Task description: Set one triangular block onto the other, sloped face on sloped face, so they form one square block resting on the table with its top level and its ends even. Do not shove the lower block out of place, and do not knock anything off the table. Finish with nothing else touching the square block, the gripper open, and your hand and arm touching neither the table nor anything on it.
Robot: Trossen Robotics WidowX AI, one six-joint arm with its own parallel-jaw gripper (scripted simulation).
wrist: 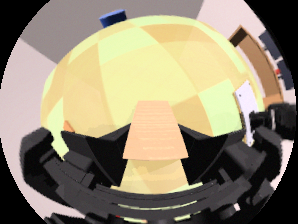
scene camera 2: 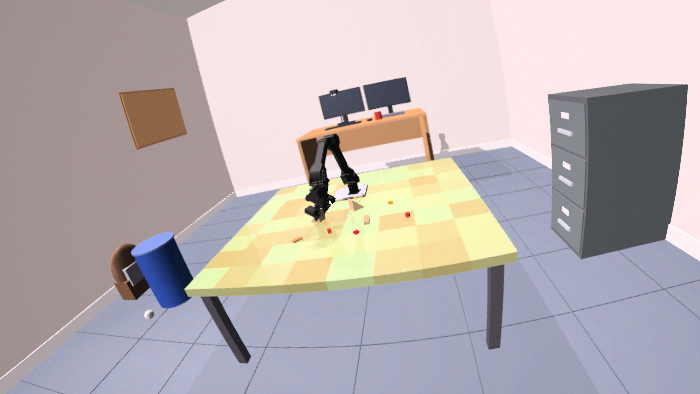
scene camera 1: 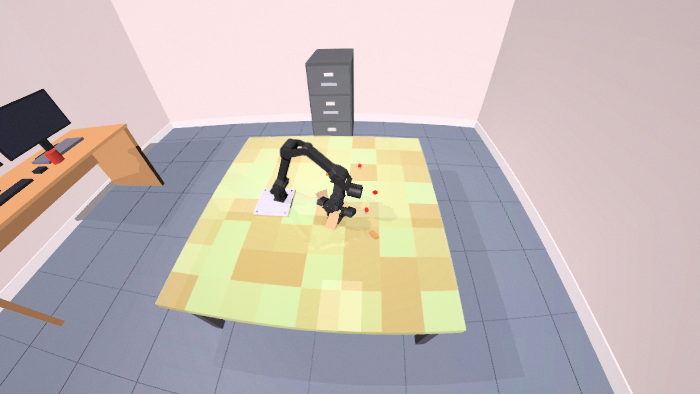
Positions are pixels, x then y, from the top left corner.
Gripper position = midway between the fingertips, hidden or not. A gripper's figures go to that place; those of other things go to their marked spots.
Labels:
My gripper [wrist: 153, 124]: 10 cm from the lens. A triangular block [wrist: 154, 134] is 6 cm from the lens.

